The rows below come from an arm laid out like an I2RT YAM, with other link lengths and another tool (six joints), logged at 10 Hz.
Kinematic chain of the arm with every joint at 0, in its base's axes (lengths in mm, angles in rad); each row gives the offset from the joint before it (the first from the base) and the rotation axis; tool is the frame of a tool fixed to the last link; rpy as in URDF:
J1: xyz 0 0 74.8 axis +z
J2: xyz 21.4 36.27 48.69 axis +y
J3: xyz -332.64 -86.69 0 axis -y
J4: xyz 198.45 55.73 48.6 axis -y
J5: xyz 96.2 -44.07 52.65 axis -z
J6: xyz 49.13 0 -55.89 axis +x
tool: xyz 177 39 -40 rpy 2.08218 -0.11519 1.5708
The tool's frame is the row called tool.
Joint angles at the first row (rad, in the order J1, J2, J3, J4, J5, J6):
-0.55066 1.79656 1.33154 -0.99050 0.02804 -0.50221
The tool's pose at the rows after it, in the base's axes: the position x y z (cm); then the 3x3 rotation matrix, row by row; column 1 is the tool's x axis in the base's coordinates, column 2 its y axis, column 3 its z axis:
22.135 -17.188 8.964; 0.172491 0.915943 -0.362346; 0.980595 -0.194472 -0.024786; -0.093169 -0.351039 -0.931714
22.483 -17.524 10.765; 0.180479 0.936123 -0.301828; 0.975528 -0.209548 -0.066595; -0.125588 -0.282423 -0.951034
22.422 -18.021 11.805; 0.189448 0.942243 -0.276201; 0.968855 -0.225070 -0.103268; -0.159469 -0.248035 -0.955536
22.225 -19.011 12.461; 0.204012 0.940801 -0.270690; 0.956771 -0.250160 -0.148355; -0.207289 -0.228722 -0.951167
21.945 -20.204 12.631; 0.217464 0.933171 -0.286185; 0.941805 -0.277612 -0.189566; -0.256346 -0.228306 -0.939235
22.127 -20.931 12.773; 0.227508 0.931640 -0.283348; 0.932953 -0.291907 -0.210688; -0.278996 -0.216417 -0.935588
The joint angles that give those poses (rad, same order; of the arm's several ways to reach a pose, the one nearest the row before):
-0.55065 1.73933 1.33152 -0.98820 0.03033 -0.50144
-0.55067 1.67028 1.33153 -0.97905 0.03490 -0.50146
-0.55028 1.63100 1.33154 -0.97409 0.05550 -0.50145
-0.55028 1.60850 1.33154 -0.96341 0.09747 -0.50069
-0.55029 1.60698 1.33153 -0.95081 0.14896 -0.50032
-0.55258 1.60697 1.33156 -0.93330 0.16918 -0.50032

